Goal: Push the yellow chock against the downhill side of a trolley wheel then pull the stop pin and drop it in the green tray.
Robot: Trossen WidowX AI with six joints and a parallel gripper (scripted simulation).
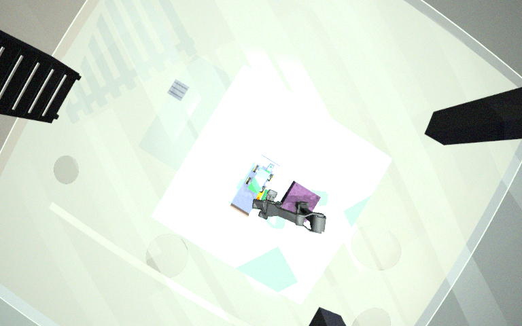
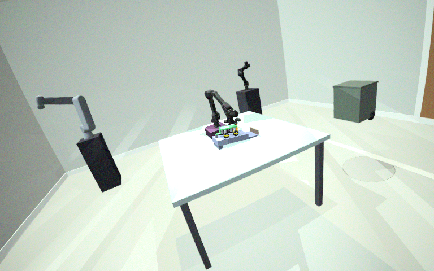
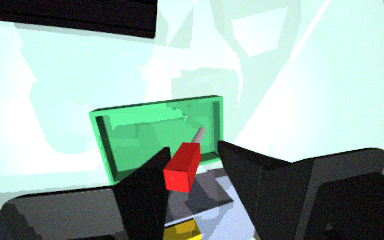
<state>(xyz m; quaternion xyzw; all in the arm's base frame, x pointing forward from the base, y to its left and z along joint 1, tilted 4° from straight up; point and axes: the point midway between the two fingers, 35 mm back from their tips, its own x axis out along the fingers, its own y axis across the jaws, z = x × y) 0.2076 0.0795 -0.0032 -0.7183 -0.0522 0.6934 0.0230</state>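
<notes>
My gripper tip is now right at the red-headed stop pin. The rest, counted from my gripper tip: yellow chock (7 cm ahead, 4 cm above, 3 cm to the right); then green tray (5 cm below, 2 cm to the right); then ramp (12 cm to the right, 12 cm ahead).
</notes>
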